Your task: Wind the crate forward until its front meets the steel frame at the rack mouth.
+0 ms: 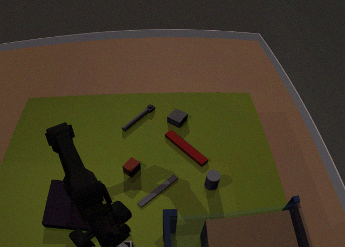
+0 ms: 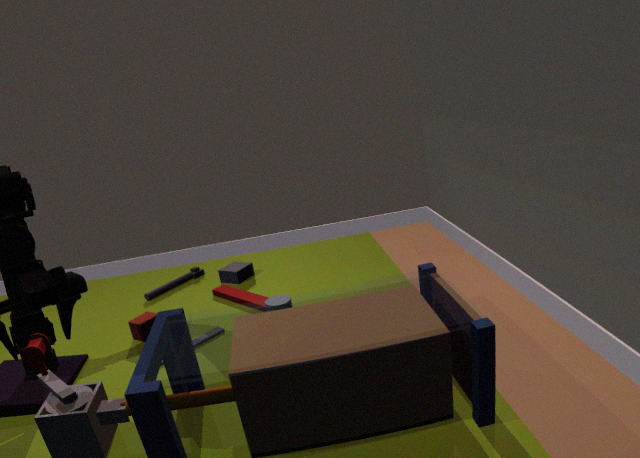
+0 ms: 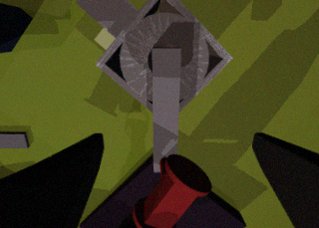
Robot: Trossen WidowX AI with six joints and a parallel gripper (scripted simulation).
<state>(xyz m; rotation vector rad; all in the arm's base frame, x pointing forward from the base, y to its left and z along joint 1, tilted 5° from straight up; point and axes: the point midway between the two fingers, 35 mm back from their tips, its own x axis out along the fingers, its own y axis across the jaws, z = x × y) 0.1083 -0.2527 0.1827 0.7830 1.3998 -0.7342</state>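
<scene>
Right now my gripper tip is 50 mm to the right of the red crank grip, 40 mm above it and 30 mm past it. From my gripper tip the other things lie so: winch handle (70 mm below, 20 mm to the left, 10 mm behind); blue steel frame (180 mm ahead, 60 mm below, 50 mm to the right); grey winch (140 mm below, 40 mm to the right, 10 mm ahead).
</scene>
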